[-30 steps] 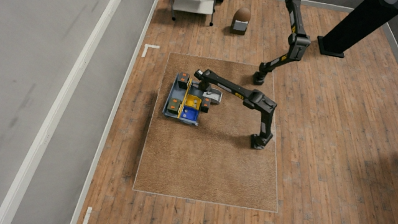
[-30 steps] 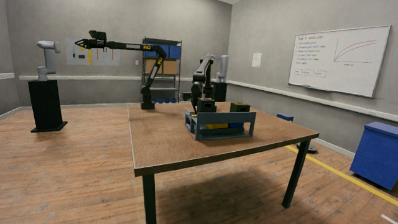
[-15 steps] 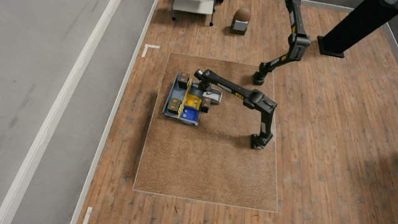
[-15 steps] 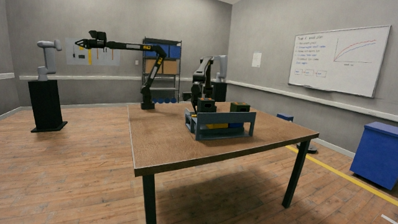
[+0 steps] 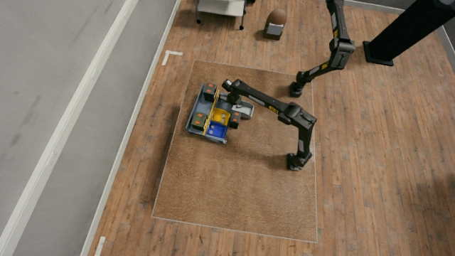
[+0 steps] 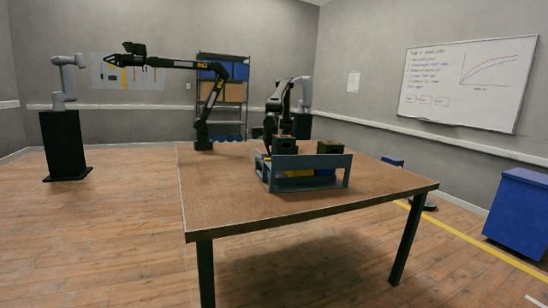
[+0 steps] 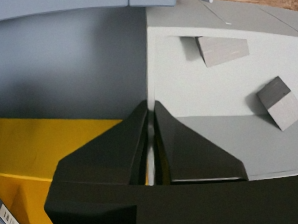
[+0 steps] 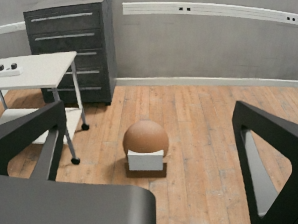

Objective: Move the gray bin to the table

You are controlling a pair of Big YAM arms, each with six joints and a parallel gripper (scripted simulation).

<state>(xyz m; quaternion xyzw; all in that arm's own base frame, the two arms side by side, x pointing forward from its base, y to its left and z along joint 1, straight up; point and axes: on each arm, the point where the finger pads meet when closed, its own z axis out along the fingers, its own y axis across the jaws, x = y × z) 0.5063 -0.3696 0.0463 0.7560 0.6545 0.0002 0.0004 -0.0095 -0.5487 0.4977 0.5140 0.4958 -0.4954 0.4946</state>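
Right now my left hand is 8 cm past the gray open bin, 1 cm to the right of it and 3 cm above it. Round my left hand: blue-gray shelf: 13 cm ahead, 10 cm to the left, 2 cm below; yellow bin: 10 cm ahead, 10 cm to the left, 5 cm below; blue bin: 11 cm ahead, 22 cm to the left, 5 cm below.
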